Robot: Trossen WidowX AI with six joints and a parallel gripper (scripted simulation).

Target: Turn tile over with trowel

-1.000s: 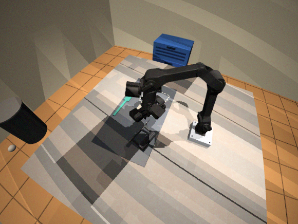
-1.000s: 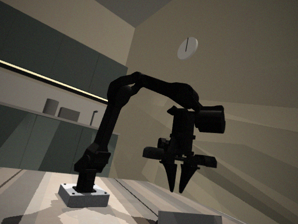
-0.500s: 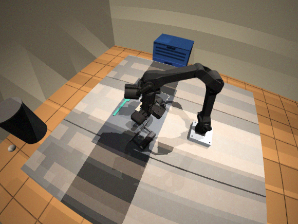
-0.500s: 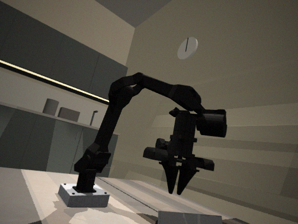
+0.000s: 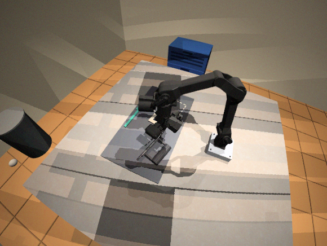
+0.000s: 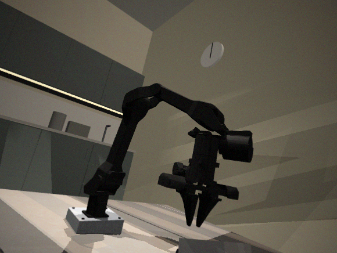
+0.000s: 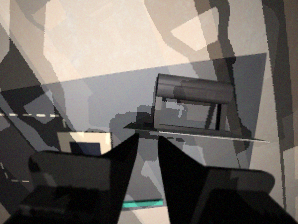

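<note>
The grey mat lies 9 cm ahead of my gripper tip, 10 cm to the right of it and 12 cm below it. From my gripper tip the other things lie so: tan square tile 7 cm ahead, 14 cm to the right, 9 cm below; teal trowel 23 cm ahead, 13 cm to the right, 9 cm below.
</note>
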